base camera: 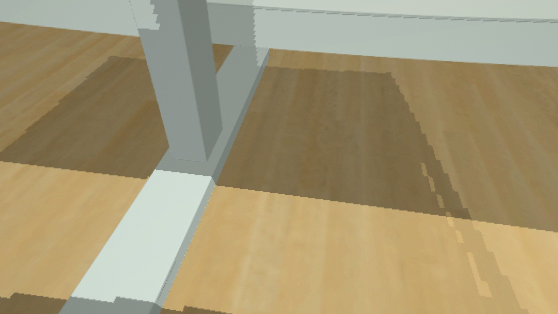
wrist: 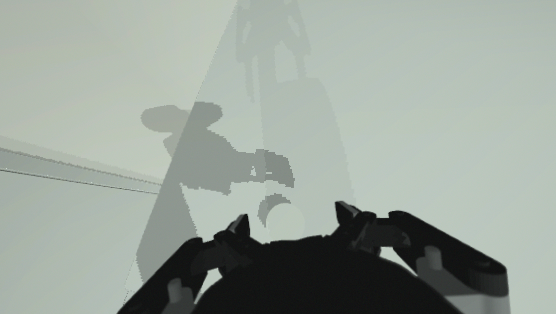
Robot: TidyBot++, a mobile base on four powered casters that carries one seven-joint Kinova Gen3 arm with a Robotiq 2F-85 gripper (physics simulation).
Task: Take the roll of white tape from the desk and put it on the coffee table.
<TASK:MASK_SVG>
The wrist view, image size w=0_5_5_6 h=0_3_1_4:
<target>my gripper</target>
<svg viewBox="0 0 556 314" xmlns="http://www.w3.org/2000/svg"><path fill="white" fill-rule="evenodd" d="M507 269L502 263L408 212L400 210L390 211L388 213L389 218L377 218L376 213L361 211L342 200L335 201L339 226L331 235L325 235L324 237L316 235L298 240L270 241L270 244L261 244L250 237L248 214L240 214L225 230L216 233L213 236L214 240L203 242L202 237L187 240L120 308L117 314L511 314ZM218 268L222 278L212 284L202 294L197 304L194 304L208 275L208 271ZM381 247L393 247L394 252L417 276L402 265L380 257Z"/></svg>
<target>roll of white tape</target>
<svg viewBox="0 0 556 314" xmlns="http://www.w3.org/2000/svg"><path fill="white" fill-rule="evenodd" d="M274 206L266 219L266 229L269 236L274 241L300 239L305 229L305 220L302 212L296 206L289 203L281 203Z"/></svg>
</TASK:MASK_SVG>
